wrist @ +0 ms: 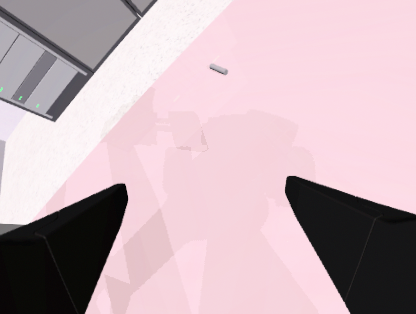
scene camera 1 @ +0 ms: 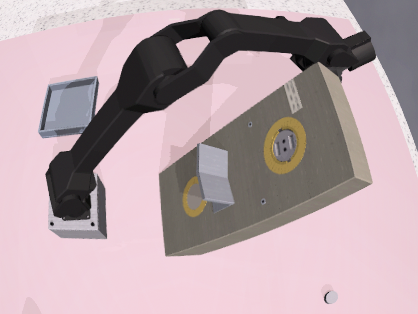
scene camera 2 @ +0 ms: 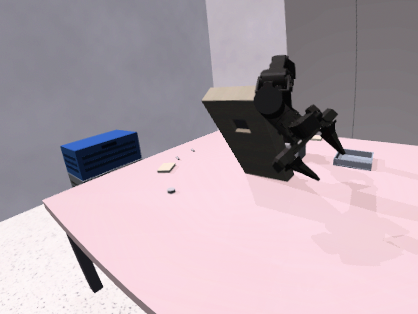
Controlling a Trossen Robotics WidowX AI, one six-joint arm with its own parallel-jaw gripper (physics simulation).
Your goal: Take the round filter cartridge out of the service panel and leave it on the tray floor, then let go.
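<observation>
The service panel (scene camera 1: 310, 175) (scene camera 2: 255, 150) is a thick tilted slab. In scene camera 1, a round grey cartridge (scene camera 1: 284, 145) with two small holes sits inside the yellow ring at its right end. A bent grey plate (scene camera 1: 214, 167) partly covers a second yellow ring (scene camera 1: 187, 199) at the left end. The grey-blue tray (scene camera 1: 65, 133) (scene camera 2: 352, 164) stands on the table, apart from the panel. My gripper (scene camera 2: 331, 165) (wrist: 207, 187) is open and empty, above the table beside the panel's back, fingers pointing down. Its fingertips are hidden in scene camera 1.
The arm's base (scene camera 1: 101, 210) stands near the panel's left end. A small disc (scene camera 1: 330, 297) lies beyond the panel's lower edge. A grey rod (wrist: 218, 69) lies on the table in the wrist view. Scene camera 2 shows a flat tan block (scene camera 2: 166, 167) and a blue box (scene camera 2: 107, 156) beyond the table.
</observation>
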